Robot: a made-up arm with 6 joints. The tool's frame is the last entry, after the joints. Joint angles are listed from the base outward. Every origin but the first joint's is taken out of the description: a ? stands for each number. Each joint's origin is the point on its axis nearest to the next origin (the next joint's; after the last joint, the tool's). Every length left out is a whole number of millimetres.
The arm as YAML. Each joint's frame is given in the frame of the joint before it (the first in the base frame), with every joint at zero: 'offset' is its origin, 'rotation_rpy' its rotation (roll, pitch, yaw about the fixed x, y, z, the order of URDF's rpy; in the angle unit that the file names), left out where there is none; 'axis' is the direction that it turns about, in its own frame. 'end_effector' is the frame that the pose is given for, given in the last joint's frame.
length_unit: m
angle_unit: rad
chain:
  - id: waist
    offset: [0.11, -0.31, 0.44]
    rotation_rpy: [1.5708, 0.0, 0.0]
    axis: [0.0, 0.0, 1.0]
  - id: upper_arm
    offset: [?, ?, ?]
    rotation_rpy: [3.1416, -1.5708, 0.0]
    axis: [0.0, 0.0, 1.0]
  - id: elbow
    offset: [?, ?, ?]
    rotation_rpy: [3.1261, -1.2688, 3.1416]
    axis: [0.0, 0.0, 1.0]
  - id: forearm
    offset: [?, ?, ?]
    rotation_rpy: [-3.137, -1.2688, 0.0]
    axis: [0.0, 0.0, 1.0]
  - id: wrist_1
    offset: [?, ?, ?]
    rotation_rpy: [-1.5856, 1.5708, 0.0]
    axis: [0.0, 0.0, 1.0]
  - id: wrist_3
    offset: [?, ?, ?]
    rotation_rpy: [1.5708, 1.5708, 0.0]
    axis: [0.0, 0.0, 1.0]
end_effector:
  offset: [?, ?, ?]
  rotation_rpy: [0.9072, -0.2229, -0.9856]
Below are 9 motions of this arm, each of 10 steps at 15 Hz.
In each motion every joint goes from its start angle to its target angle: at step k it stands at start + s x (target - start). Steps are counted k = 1, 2, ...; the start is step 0. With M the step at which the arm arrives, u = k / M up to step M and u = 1 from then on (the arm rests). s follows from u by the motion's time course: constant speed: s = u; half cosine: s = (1 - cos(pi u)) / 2; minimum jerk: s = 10 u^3 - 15 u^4 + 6 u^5.
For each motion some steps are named. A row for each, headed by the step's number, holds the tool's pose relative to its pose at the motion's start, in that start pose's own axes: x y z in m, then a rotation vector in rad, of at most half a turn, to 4 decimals.
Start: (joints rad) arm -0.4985 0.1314 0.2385 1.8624 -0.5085 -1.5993
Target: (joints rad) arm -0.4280 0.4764 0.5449 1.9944 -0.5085 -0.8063
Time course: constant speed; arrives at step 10
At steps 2, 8, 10:
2: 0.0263 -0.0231 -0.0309 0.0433 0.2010 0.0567
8: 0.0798 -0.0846 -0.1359 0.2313 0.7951 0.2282
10: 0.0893 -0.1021 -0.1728 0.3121 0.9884 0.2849

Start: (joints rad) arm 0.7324 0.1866 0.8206 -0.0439 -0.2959 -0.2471
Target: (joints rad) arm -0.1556 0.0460 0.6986 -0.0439 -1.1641 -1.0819
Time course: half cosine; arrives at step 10
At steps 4, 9, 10:
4: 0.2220 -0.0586 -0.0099 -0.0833 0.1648 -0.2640
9: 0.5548 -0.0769 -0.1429 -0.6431 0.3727 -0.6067
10: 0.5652 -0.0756 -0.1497 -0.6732 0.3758 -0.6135

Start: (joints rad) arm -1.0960 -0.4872 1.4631 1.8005 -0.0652 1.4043
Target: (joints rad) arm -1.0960 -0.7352 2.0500 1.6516 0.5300 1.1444
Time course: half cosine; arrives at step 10
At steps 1, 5, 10:
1: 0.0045 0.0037 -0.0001 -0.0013 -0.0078 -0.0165
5: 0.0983 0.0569 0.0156 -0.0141 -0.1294 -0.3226
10: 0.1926 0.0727 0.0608 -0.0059 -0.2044 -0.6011

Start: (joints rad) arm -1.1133 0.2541 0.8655 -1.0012 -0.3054 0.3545
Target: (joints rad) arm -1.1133 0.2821 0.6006 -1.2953 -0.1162 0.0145
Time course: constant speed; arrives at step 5
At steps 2, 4, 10:
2: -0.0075 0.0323 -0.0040 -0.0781 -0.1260 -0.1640
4: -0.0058 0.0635 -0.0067 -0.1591 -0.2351 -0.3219
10: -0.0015 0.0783 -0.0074 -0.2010 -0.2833 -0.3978

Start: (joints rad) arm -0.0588 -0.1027 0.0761 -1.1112 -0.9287 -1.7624
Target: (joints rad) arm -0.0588 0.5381 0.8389 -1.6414 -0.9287 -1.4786
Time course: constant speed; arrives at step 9
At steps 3, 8, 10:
3: -0.0688 0.0617 0.0485 0.2028 -0.0614 0.1581
8: -0.1936 0.0468 0.1584 0.5654 -0.2244 0.2552
10: -0.2193 0.0274 0.1776 0.6355 -0.2637 0.2475

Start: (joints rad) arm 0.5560 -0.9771 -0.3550 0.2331 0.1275 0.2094
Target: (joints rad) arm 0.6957 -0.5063 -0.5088 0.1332 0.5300 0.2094
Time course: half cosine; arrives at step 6
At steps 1, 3, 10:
1: -0.0203 -0.0045 -0.0086 -0.0010 -0.0337 0.0048
3: -0.1472 -0.0214 -0.0805 -0.0212 -0.2522 0.0144
10: -0.2750 -0.0116 -0.1940 -0.0714 -0.4977 -0.0188

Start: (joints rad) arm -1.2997 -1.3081 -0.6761 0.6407 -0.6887 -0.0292
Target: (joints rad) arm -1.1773 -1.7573 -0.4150 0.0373 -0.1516 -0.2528
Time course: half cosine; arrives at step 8
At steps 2, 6, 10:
2: -0.0085 0.0978 0.0079 -0.1915 -0.0379 -0.0440
6: 0.0512 0.5245 -0.1824 -1.1348 -0.0867 -0.1171
10: 0.0786 0.5814 -0.2612 -1.3263 -0.0601 -0.1032

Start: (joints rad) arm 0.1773 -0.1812 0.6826 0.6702 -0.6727 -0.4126
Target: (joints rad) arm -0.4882 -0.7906 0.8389 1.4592 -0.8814 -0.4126
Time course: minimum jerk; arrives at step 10
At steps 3, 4, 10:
3: 0.0629 0.0283 -0.0036 0.0046 0.1461 -0.0647
4: 0.1163 0.0539 -0.0162 0.0067 0.2748 -0.1356
10: 0.2579 0.1508 -0.1373 -0.0109 0.7010 -0.5276

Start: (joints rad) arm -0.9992 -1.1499 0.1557 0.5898 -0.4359 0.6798
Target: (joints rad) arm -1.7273 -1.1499 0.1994 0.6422 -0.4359 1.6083
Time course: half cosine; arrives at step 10
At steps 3, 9, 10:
3: 0.0659 0.0247 0.0386 -0.0219 0.2791 0.1561
9: 0.3143 0.1580 0.0943 -0.0143 1.3962 0.5745
10: 0.3219 0.1630 0.0938 -0.0112 1.4332 0.5830

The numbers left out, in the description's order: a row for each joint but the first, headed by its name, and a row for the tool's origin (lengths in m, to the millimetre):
upper_arm: 0.131 0.0 0.0
elbow: 0.052 -0.27 0.0
forearm: -0.064 -0.04 0.0
wrist_1: -0.025 0.34 0.0
wrist_3: -0.17 -0.23 0.0
tool: 0.01 -0.03 0.0

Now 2 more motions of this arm.
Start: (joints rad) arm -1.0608 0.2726 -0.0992 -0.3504 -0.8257 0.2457
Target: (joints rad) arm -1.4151 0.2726 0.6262 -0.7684 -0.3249 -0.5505
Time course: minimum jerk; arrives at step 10
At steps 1, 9, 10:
1: 0.0028 0.0047 0.0017 -0.0123 0.0001 -0.0039
9: 0.2524 0.4984 -0.1872 -1.3040 -0.1648 0.3924
10: 0.2527 0.5010 -0.1913 -1.3113 -0.1671 0.4029

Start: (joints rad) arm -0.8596 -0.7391 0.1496 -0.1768 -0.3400 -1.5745
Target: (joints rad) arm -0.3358 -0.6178 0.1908 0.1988 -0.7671 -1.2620
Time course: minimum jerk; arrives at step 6
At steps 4, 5, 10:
4: -0.1280 -0.3410 -0.1848 -0.0830 0.6566 -0.4706
5: -0.1928 -0.4075 -0.2110 -0.0557 0.7942 -0.5804
10: -0.2074 -0.4201 -0.2156 -0.0481 0.8216 -0.6028

